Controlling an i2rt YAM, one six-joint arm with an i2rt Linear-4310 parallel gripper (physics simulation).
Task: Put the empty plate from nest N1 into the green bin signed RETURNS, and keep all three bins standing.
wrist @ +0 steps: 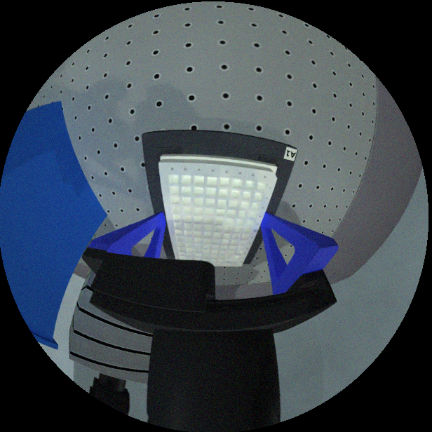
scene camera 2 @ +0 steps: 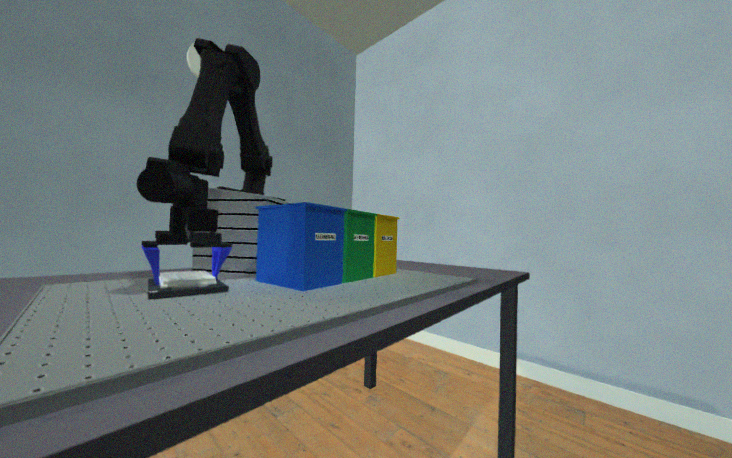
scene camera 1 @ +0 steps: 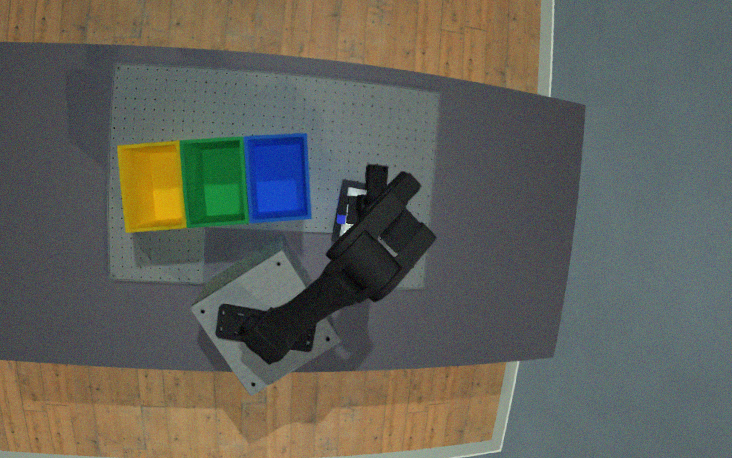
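Where they show: gripper, fingertip midpoint: [scene camera 2: 187, 282]; arm's base at its link origin: [scene camera 2: 252, 196] [scene camera 1: 266, 327].
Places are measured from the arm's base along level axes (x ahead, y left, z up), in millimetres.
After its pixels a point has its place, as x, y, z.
Note:
The white well plate [scene camera 1: 353, 191] @(305, -162, -209) [scene camera 2: 187, 278] @(287, -195, -210) [wrist: 217, 210] lies flat in a dark nest [scene camera 1: 342, 200] [scene camera 2: 188, 290] @(331, -197, -225) [wrist: 210, 141] with a small tag at its corner. My gripper [scene camera 2: 187, 281] @(257, -192, -222) [wrist: 212, 216] is open, pointing down, with one blue finger at each long side of the plate. Its fingertips are low, close beside the plate's edges; whether they touch it I cannot tell. In the top view my arm hides much of the plate. The green bin [scene camera 1: 214, 180] @(267, 186, -232) [scene camera 2: 358, 246] @(355, 165, -146) stands upright between the blue bin [scene camera 1: 278, 178] @(301, 29, -233) [scene camera 2: 302, 248] @(393, -11, -149) [wrist: 45, 215] and the yellow bin [scene camera 1: 152, 186] @(225, 337, -226) [scene camera 2: 385, 246] @(322, 295, -148), both upright.
The three bins stand side by side on a perforated board [scene camera 1: 215, 102] @(458, 221, -235) [scene camera 2: 107, 345] @(530, -283, -235) [wrist: 240, 55], with the blue one nearest the nest. The arm's base stands on a grey block [scene camera 1: 269, 280] @(98, 8, -10) [scene camera 2: 232, 232] @(88, -74, -119) [wrist: 107, 340] near the bins. The table [scene camera 1: 502, 216] @(322, -625, -248) extends beyond the board.

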